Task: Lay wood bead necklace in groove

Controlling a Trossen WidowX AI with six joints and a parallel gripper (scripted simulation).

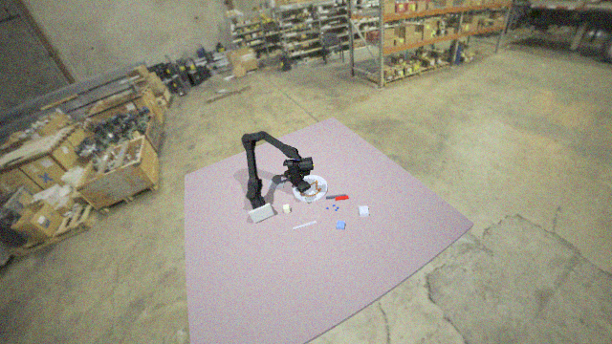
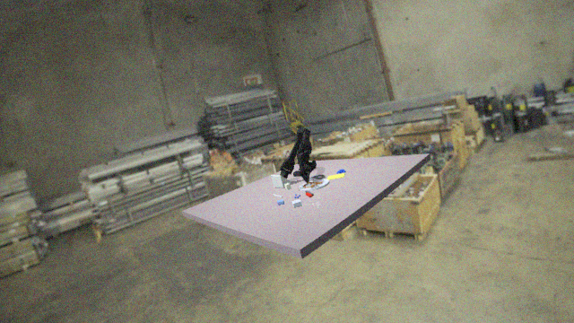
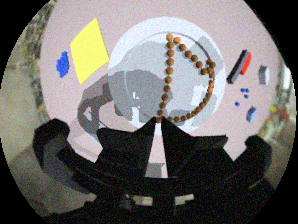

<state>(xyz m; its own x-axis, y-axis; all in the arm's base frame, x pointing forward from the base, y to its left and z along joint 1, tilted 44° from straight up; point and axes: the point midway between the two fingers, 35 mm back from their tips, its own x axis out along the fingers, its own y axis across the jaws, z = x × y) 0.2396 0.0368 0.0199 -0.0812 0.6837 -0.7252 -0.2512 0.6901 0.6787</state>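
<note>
The cream cube lies 10 cm to the right of my gripper tip and 10 cm behind it. The rest, counted from my gripper tip: red-handled tool 18 cm ahead, 14 cm to the right, 1 cm below; grey plate 14 cm to the left, 11 cm behind, 2 cm below; yellow sheet 18 cm to the left, 9 cm ahead, 2 cm below.
</note>
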